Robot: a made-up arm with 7 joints. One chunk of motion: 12 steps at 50 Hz.
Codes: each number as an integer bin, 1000 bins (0 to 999) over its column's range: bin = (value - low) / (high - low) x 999, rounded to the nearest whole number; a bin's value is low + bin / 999 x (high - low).
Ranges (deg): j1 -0.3..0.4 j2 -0.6..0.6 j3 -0.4..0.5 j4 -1..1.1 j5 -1.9..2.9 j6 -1.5..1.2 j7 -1.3..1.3
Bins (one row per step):
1: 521 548 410 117 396 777 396
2: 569 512 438 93 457 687 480
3: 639 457 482 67 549 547 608
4: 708 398 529 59 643 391 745
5: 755 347 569 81 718 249 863
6: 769 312 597 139 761 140 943
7: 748 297 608 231 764 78 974
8: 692 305 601 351 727 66 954
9: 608 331 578 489 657 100 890
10: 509 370 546 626 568 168 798
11: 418 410 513 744 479 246 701
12: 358 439 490 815 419 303 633
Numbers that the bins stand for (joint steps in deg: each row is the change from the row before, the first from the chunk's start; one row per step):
1: 0.065 0.058 -0.031 -0.754 0.003 0.600 -0.269
2: 0.099 0.015 -0.005 -0.805 0.296 0.357 -0.051
3: 0.148 -0.051 0.034 -0.859 0.738 -0.022 0.282
4: 0.196 -0.122 0.077 -0.876 1.189 -0.443 0.639
5: 0.229 -0.183 0.113 -0.830 1.550 -0.827 0.946
6: 0.239 -0.225 0.138 -0.708 1.756 -1.122 1.154
7: 0.224 -0.243 0.148 -0.514 1.771 -1.289 1.235
8: 0.185 -0.234 0.141 -0.262 1.593 -1.322 1.183
9: 0.126 -0.202 0.121 0.028 1.257 -1.230 1.016
10: 0.057 -0.156 0.092 0.316 0.829 -1.046 0.777
11: -0.007 -0.108 0.062 0.564 0.402 -0.835 0.524
12: -0.049 -0.073 0.041 0.713 0.113 -0.681 0.347

